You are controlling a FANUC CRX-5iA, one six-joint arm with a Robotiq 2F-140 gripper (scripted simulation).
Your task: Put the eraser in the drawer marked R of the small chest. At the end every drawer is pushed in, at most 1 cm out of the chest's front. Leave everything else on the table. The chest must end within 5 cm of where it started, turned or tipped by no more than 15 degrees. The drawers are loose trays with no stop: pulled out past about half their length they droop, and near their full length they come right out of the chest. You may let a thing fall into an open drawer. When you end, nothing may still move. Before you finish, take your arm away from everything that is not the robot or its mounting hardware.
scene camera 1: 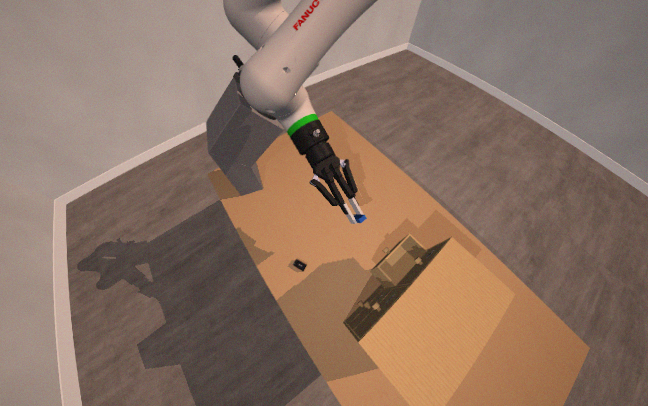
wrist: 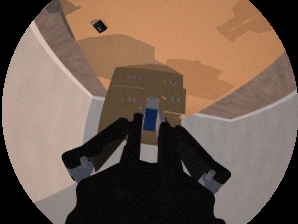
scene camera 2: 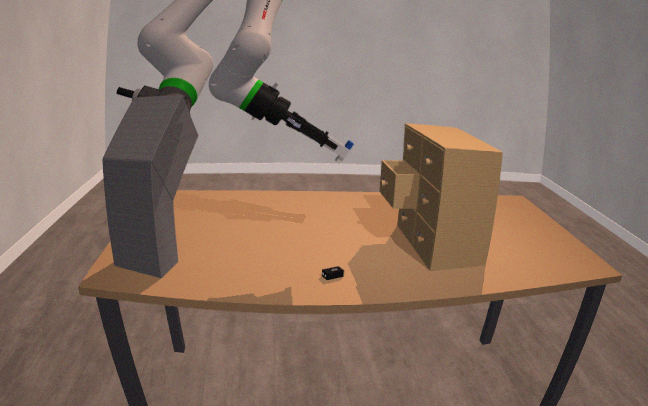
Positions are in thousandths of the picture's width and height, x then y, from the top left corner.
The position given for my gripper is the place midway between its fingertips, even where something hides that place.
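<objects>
I can see my gripper in the wrist view (508, 507), and my gripper is visible to me in scene camera 1 (552, 543) and in scene camera 2 (535, 378) as well.
</objects>
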